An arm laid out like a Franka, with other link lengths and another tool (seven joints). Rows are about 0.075 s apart.
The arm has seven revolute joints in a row. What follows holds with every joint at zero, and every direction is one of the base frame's.
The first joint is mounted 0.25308 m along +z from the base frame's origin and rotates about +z.
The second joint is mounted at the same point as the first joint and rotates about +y.
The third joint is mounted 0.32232 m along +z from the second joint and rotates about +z.
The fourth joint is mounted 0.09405 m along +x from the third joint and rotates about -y.
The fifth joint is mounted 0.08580 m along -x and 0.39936 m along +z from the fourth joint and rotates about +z.
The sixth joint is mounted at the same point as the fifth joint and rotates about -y.
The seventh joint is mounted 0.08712 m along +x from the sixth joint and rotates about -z.
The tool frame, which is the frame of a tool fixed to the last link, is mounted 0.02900 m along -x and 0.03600 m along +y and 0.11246 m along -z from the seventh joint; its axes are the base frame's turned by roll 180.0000, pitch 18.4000 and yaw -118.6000 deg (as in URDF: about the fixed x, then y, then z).
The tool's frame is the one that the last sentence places.
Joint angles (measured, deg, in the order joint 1, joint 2, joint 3, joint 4, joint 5, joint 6, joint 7), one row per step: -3.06 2.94 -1.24 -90.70 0.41 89.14 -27.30; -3.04 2.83 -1.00 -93.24 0.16 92.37 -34.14; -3.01 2.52 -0.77 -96.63 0.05 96.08 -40.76; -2.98 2.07 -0.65 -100.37 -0.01 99.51 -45.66; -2.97 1.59 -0.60 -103.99 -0.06 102.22 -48.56; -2.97 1.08 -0.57 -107.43 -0.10 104.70 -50.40; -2.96 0.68 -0.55 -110.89 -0.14 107.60 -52.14; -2.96 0.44 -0.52 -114.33 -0.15 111.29 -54.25; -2.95 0.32 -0.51 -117.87 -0.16 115.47 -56.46; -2.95 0.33 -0.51 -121.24 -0.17 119.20 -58.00; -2.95 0.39 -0.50 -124.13 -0.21 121.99 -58.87; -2.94 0.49 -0.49 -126.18 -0.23 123.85 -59.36; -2.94 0.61 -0.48 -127.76 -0.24 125.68 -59.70; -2.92 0.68 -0.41 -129.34 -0.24 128.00 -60.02; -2.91 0.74 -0.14 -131.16 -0.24 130.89 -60.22; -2.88 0.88 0.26 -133.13 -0.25 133.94 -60.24; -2.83 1.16 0.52 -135.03 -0.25 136.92 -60.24
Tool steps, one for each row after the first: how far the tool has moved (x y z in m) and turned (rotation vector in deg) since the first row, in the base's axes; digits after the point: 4 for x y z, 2 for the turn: 0.0010 -0.0033 -0.0164 0.19 -0.84 7.09; 0.0007 -0.0063 -0.0373 0.45 -1.50 13.96; -0.0017 -0.0088 -0.0598 0.70 -1.66 19.01; -0.0062 -0.0104 -0.0815 0.96 -1.25 21.98; -0.0119 -0.0113 -0.1017 1.18 -0.81 23.85; -0.0175 -0.0122 -0.1227 1.32 -0.66 25.64; -0.0223 -0.0133 -0.1444 1.33 -1.14 27.79; -0.0274 -0.0146 -0.1674 1.23 -1.88 30.04; -0.0339 -0.0155 -0.1901 1.21 -2.22 31.60; -0.0414 -0.0157 -0.2099 1.29 -2.06 32.50; -0.0474 -0.0155 -0.2243 1.41 -1.78 33.02; -0.0517 -0.0155 -0.2354 1.39 -1.90 33.39; -0.0552 -0.0147 -0.2456 1.18 -2.54 33.81; -0.0591 -0.0122 -0.2567 0.85 -3.50 34.32; -0.0639 -0.0083 -0.2692 0.55 -4.40 34.79; -0.0691 -0.0054 -0.2822 0.30 -5.17 35.12
